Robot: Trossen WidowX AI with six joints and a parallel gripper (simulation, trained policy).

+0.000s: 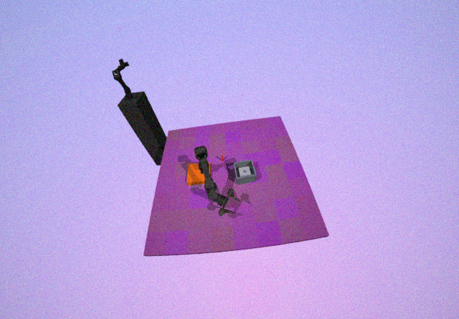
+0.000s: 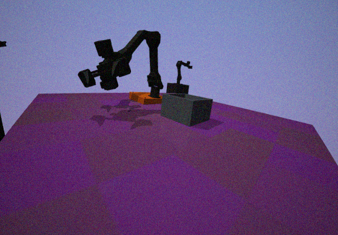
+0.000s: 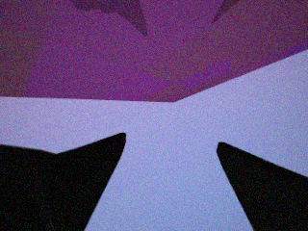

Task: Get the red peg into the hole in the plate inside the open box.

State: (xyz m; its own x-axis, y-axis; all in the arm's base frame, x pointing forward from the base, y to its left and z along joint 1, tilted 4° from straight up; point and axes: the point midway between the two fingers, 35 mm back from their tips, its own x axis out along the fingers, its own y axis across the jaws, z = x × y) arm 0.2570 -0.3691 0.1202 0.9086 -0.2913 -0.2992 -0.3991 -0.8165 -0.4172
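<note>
My gripper tip is now 150 mm past the red peg, 510 mm to the right of it and 100 mm above it. The rest, counted from my gripper tip: grey box: 50 mm ahead, 340 mm to the left, 110 mm below.
</note>
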